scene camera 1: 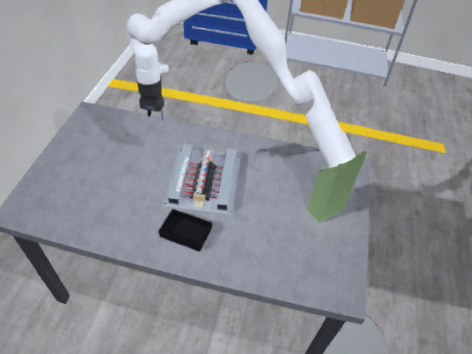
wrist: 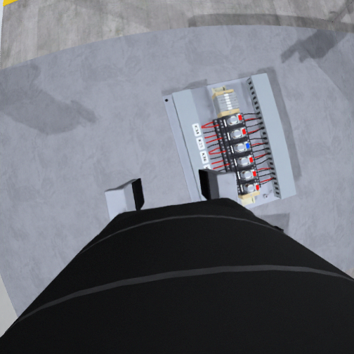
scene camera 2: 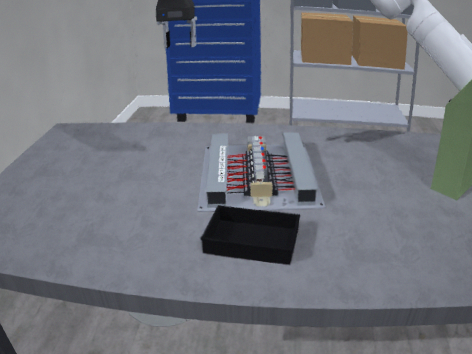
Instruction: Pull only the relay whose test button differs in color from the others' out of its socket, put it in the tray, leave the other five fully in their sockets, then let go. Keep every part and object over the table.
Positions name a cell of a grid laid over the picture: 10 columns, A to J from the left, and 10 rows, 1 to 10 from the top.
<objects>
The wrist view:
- my gripper: E6
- panel plate: F3
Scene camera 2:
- panel plate: F6
</objects>
